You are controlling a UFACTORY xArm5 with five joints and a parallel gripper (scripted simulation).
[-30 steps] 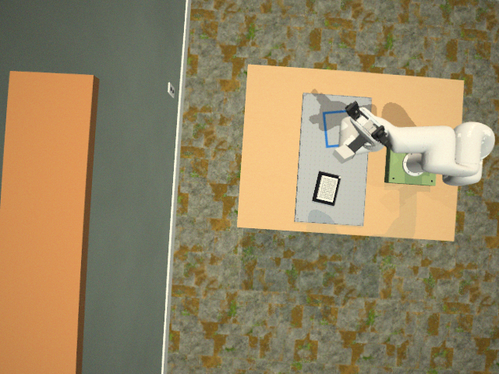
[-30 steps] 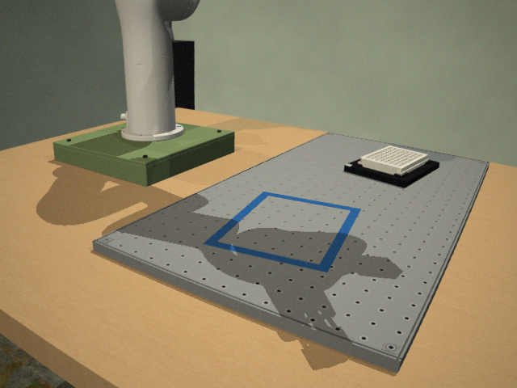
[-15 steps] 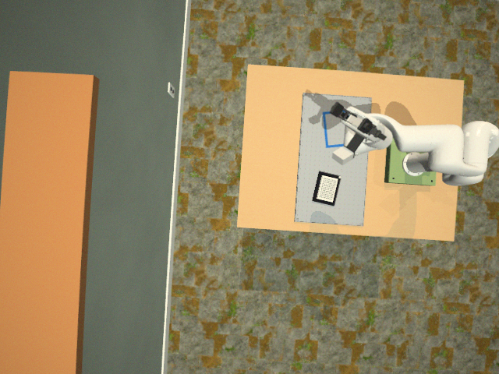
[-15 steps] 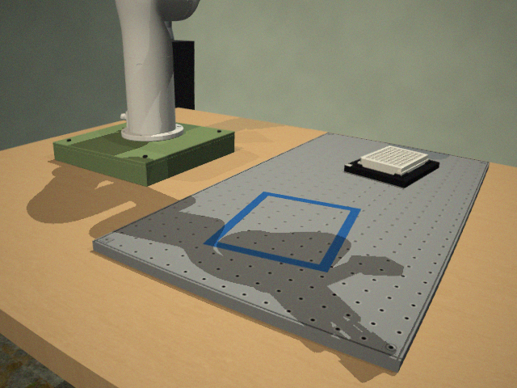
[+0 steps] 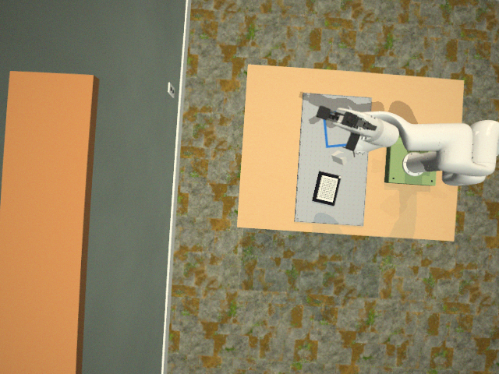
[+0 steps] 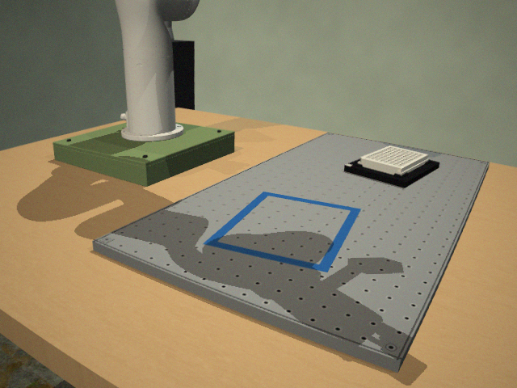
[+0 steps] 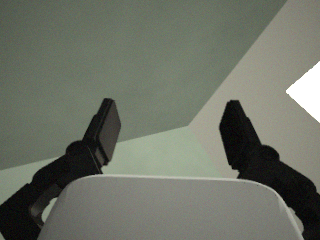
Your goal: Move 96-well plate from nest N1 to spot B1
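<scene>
Right now the white 96-well plate is 220 mm behind my hand, 160 mm to the left of it and 650 mm below it. The rest, counted from my hand: black plate nest: 220 mm behind, 160 mm to the left, 660 mm below.
</scene>
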